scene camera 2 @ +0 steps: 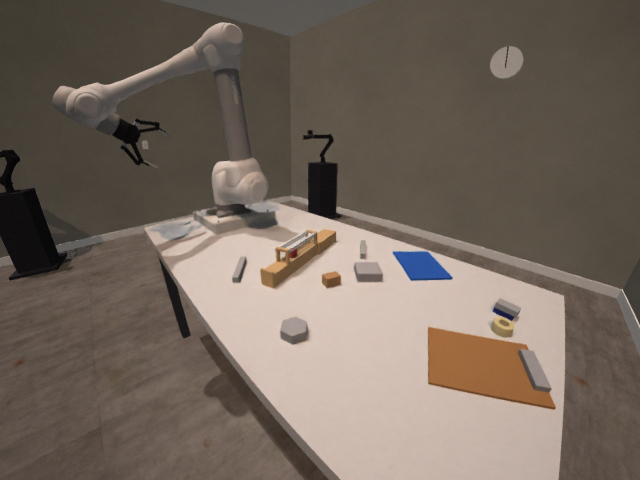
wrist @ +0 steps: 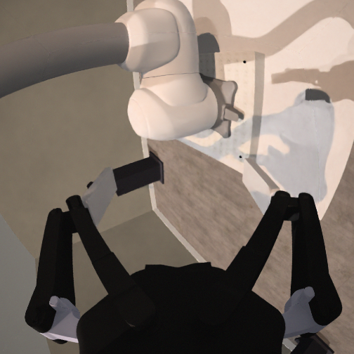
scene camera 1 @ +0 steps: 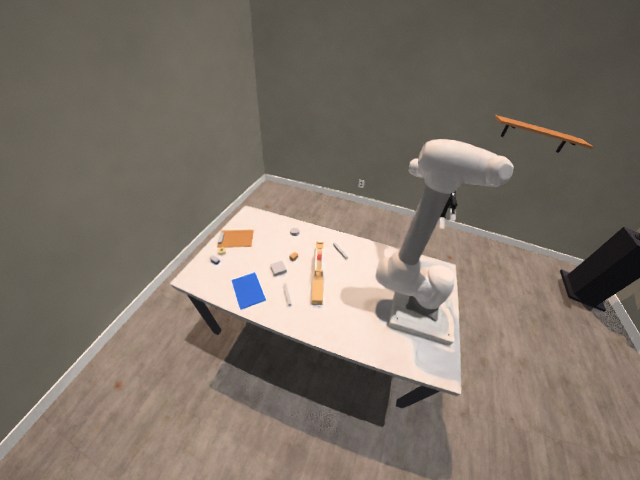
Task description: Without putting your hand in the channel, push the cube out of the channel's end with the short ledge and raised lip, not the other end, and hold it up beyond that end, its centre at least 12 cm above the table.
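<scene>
The red cube sits inside the channel, nearer the end with the short ledge. The wooden channel stands on the table with thin bars over its top. Its short ledge with the raised lip is at the far end in scene camera 1 and the near end in scene camera 2. The longer ledge is at the other end. My gripper is wide open and empty, high up and well away from the channel. The cube does not show in the wrist view.
A grey bar lies beside the channel. On its other side are an orange-brown block, a grey block, another grey bar and a blue sheet. A grey hexagon lies farther off.
</scene>
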